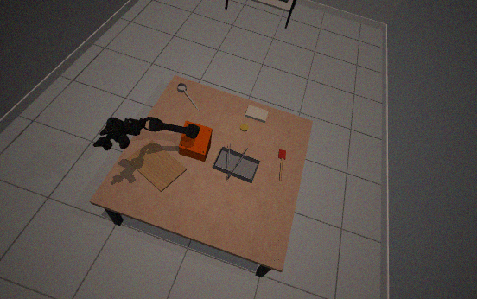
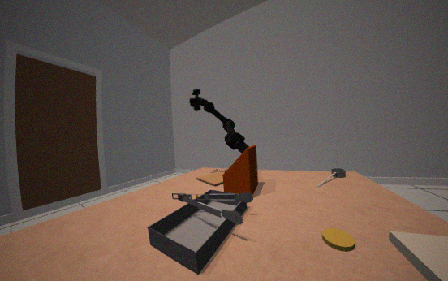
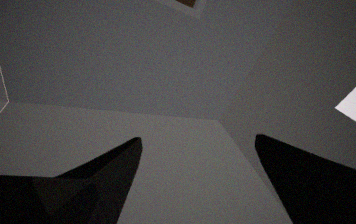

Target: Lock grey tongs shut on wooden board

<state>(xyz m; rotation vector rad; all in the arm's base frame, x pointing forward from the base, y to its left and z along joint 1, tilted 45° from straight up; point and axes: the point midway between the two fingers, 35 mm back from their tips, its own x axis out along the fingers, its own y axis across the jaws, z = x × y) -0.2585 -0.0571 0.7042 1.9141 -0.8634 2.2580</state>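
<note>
The grey roasting tin lies 61 cm ahead of my gripper tip, 52 cm to the left of it and 66 cm below it. The rest, counted from my gripper tip: slab: 62 cm ahead, 107 cm to the left, 68 cm below; wooden board: 7 cm ahead, 32 cm to the left, 68 cm below; yellow disc: 56 cm ahead, 89 cm to the left, 68 cm below.
</note>
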